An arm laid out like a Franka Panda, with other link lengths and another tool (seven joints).
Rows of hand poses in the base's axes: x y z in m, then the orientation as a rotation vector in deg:
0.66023, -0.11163, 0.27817, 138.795, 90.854, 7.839
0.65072, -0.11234, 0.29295, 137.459, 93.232, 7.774
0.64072, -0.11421, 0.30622, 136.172, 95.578, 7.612
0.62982, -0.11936, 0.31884, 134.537, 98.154, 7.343
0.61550, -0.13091, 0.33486, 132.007, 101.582, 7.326
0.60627, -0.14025, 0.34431, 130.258, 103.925, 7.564
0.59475, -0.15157, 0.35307, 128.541, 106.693, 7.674
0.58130, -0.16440, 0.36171, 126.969, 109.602, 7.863
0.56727, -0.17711, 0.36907, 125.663, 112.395, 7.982
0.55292, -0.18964, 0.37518, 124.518, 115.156, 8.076
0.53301, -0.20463, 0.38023, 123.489, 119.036, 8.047
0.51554, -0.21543, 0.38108, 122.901, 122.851, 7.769
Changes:
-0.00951, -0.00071, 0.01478, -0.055, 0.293, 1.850
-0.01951, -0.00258, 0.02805, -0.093, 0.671, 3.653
-0.03041, -0.00773, 0.04067, -0.290, 1.064, 5.702
-0.04473, -0.01928, 0.05669, -0.593, 1.292, 8.587
-0.05396, -0.02862, 0.06614, -0.663, 1.335, 10.588
-0.06548, -0.03994, 0.07490, -0.528, 1.657, 12.804
-0.07893, -0.05277, 0.08354, -0.147, 2.085, 15.039
-0.09296, -0.06548, 0.09090, 0.376, 2.640, 17.087
-0.10731, -0.07801, 0.09701, 1.021, 3.285, 19.035
-0.12722, -0.09300, 0.10206, 2.304, 4.544, 21.488
-0.14469, -0.10380, 0.10291, 3.801, 6.109, 23.660

